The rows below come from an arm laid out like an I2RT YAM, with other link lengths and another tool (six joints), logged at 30 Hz.
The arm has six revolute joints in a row. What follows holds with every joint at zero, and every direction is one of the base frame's.
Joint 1 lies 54.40 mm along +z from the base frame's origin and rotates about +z.
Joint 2 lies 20.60 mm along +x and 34.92 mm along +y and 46.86 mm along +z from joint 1 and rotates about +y.
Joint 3 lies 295.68 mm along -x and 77.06 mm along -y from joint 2 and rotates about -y.
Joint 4 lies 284.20 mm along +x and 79.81 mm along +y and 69.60 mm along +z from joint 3 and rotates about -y.
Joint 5 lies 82.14 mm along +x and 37.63 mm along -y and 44.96 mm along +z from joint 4 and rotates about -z.
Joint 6 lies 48.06 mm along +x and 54.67 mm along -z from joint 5 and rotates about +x.
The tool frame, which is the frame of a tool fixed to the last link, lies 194.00 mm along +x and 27.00 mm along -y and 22.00 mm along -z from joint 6; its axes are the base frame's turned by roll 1.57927, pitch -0.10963 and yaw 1.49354 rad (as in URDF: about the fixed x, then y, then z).
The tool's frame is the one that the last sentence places.
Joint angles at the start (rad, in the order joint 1, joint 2, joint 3, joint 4, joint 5, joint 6):
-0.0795 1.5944 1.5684 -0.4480 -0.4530 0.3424
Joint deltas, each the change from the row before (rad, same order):
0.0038 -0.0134 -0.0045 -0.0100 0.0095 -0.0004
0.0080 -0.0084 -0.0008 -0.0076 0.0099 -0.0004
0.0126 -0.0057 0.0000 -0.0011 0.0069 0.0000
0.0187 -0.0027 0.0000 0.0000 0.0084 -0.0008
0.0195 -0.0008 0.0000 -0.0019 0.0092 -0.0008
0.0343 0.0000 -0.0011 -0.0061 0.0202 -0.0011
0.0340 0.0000 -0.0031 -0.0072 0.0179 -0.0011
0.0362 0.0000 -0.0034 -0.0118 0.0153 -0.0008
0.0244 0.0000 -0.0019 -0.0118 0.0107 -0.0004
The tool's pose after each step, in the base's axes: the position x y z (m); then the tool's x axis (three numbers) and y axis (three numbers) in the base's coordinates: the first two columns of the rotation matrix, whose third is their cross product. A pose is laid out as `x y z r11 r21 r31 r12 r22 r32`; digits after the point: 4 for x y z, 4 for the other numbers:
0.5703 0.0446 0.2854 -0.0175 0.8468 0.5316 0.5467 -0.4371 0.7142
0.5675 0.0471 0.2872 -0.0168 0.8494 0.5275 0.5465 -0.4339 0.7163
0.5661 0.0527 0.2897 -0.0246 0.8511 0.5245 0.5461 -0.4280 0.7201
0.5650 0.0613 0.2909 -0.0359 0.8531 0.5205 0.5490 -0.4183 0.7236
0.5639 0.0702 0.2905 -0.0454 0.8551 0.5164 0.5544 -0.4085 0.7251
0.5614 0.0848 0.2876 -0.0563 0.8595 0.5081 0.5661 -0.3917 0.7253
0.5580 0.0997 0.2835 -0.0675 0.8631 0.5005 0.5801 -0.3742 0.7235
0.5527 0.1161 0.2781 -0.0803 0.8658 0.4938 0.5989 -0.3541 0.7183
0.5482 0.1268 0.2737 -0.0872 0.8679 0.4890 0.6134 -0.3400 0.7128

